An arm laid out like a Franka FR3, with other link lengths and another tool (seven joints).
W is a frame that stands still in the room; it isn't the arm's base.
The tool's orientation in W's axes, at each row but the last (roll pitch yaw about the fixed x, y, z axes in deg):
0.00 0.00 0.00
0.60 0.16 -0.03
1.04 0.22 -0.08
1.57 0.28 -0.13
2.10 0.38 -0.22
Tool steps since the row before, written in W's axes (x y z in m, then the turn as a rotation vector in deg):
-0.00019 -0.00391 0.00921 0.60 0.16 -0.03
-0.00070 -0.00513 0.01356 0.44 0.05 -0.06
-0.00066 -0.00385 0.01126 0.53 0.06 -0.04
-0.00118 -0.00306 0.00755 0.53 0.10 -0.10
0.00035 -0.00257 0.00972 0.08 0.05 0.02
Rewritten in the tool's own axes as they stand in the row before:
-0.00019 -0.00391 0.00921 0.60 0.16 -0.03
-0.00074 -0.00499 0.01361 0.44 0.05 -0.06
-0.00070 -0.00365 0.01133 0.53 0.06 -0.04
-0.00121 -0.00285 0.00763 0.53 0.10 -0.10
0.00030 -0.00221 0.00981 0.08 0.05 0.02

